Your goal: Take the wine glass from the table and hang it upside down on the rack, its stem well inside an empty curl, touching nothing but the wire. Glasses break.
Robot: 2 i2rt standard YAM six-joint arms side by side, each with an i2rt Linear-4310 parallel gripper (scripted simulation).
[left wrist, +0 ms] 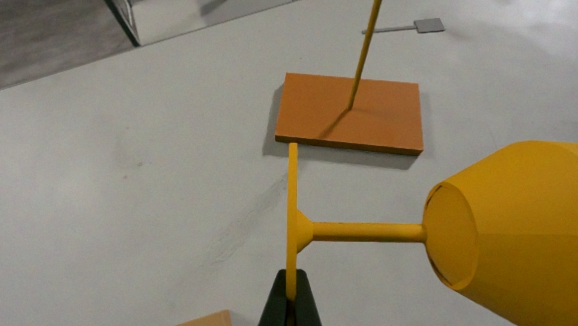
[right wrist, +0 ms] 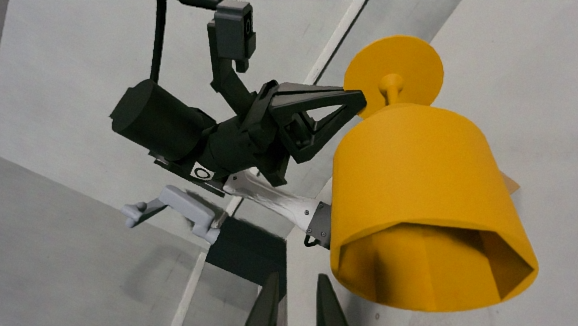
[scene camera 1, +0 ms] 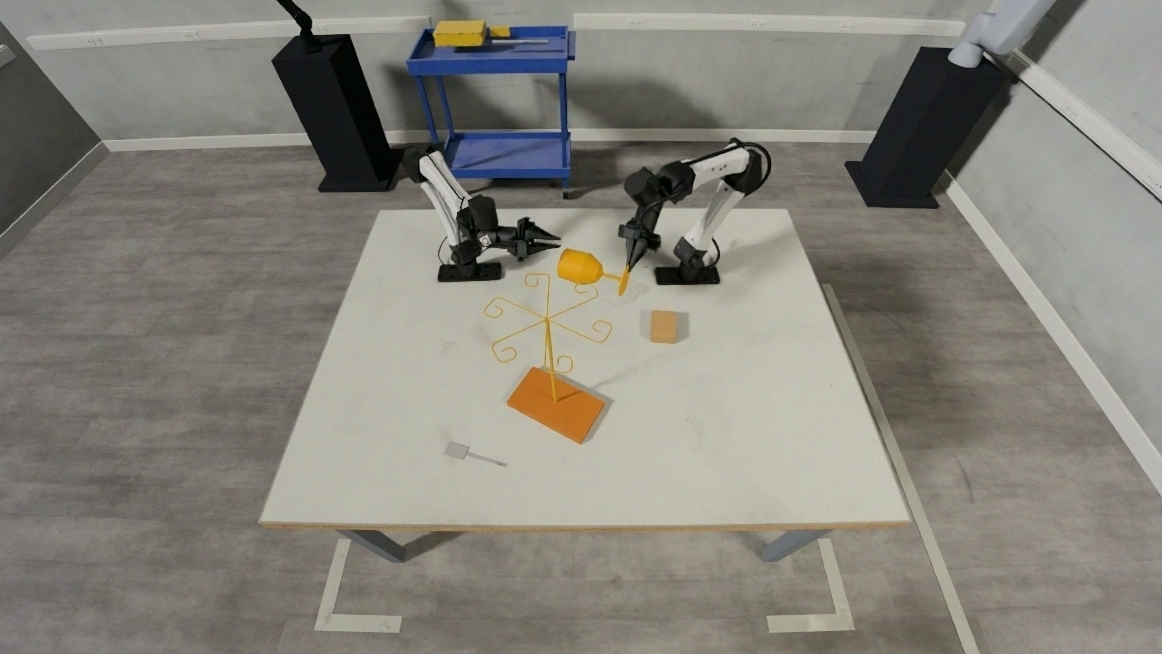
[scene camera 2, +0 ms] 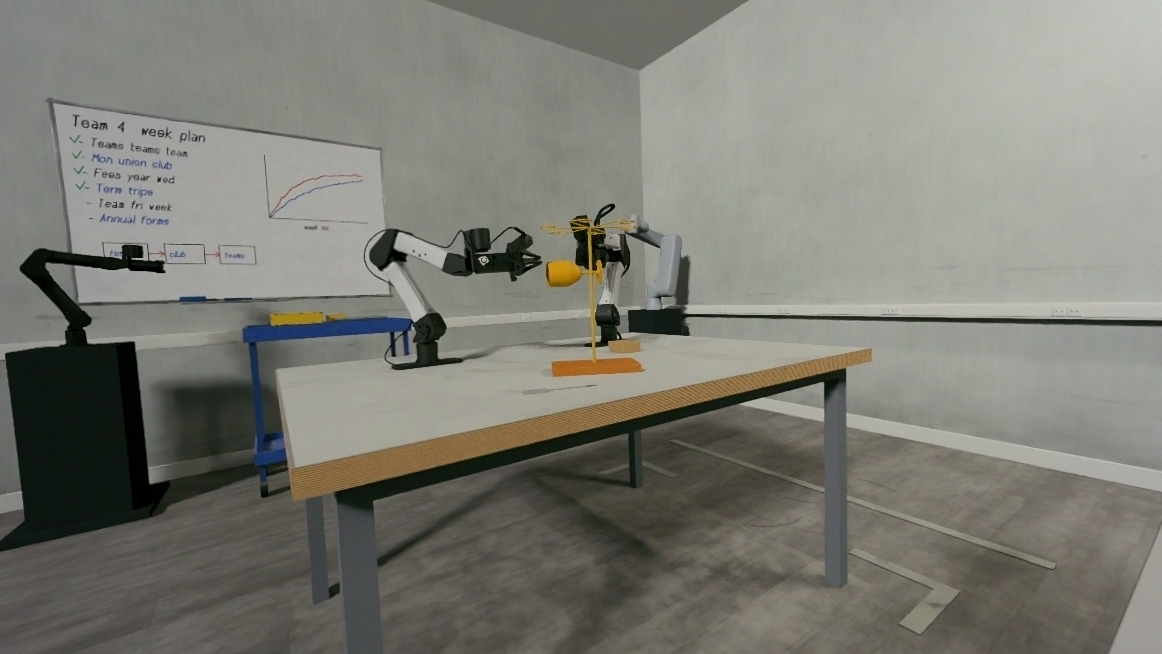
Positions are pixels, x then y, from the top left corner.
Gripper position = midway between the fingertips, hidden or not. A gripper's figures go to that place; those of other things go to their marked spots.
My left gripper (left wrist: 291, 278) is 11 cm from the lens. A yellow wine glass (left wrist: 494, 231): 12 cm from the lens. A yellow wire rack (left wrist: 317, 110) is 46 cm from the lens. The marked spots on the yellow wine glass and the yellow wire rack are 37 cm apart.
